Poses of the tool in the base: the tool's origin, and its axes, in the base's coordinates. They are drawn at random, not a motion.
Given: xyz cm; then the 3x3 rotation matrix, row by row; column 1 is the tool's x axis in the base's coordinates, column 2 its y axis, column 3 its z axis. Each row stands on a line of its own.
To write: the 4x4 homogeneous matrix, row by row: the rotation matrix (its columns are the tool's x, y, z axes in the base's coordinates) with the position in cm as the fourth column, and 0 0 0 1 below. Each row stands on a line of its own. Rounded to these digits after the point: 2 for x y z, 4 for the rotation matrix.
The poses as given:
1:
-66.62, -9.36, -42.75
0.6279, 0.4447, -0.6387
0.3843, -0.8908, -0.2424
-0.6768, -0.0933, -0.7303
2:
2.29, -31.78, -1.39
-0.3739, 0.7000, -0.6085
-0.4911, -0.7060, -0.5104
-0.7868, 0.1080, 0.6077
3:
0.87, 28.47, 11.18
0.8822, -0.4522, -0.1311
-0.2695, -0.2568, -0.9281
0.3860, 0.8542, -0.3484
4:
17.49, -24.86, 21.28
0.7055, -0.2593, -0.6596
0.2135, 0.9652, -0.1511
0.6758, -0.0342, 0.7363
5:
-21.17, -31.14, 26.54
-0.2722, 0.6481, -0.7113
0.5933, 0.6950, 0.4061
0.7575, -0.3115, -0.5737
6:
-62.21, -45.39, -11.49
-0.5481, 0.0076, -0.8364
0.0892, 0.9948, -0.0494
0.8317, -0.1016, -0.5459
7:
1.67, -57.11, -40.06
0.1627, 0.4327, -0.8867
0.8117, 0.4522, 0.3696
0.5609, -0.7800, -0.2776
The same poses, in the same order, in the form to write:
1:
0.6279, 0.4447, -0.6387, -66.62
0.3843, -0.8908, -0.2424, -9.36
-0.6768, -0.0933, -0.7303, -42.75
0, 0, 0, 1

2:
-0.3739, 0.7000, -0.6085, 2.29
-0.4911, -0.7060, -0.5104, -31.78
-0.7868, 0.1080, 0.6077, -1.39
0, 0, 0, 1

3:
0.8822, -0.4522, -0.1311, 0.87
-0.2695, -0.2568, -0.9281, 28.47
0.3860, 0.8542, -0.3484, 11.18
0, 0, 0, 1

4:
0.7055, -0.2593, -0.6596, 17.49
0.2135, 0.9652, -0.1511, -24.86
0.6758, -0.0342, 0.7363, 21.28
0, 0, 0, 1

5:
-0.2722, 0.6481, -0.7113, -21.17
0.5933, 0.6950, 0.4061, -31.14
0.7575, -0.3115, -0.5737, 26.54
0, 0, 0, 1

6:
-0.5481, 0.0076, -0.8364, -62.21
0.0892, 0.9948, -0.0494, -45.39
0.8317, -0.1016, -0.5459, -11.49
0, 0, 0, 1

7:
0.1627, 0.4327, -0.8867, 1.67
0.8117, 0.4522, 0.3696, -57.11
0.5609, -0.7800, -0.2776, -40.06
0, 0, 0, 1

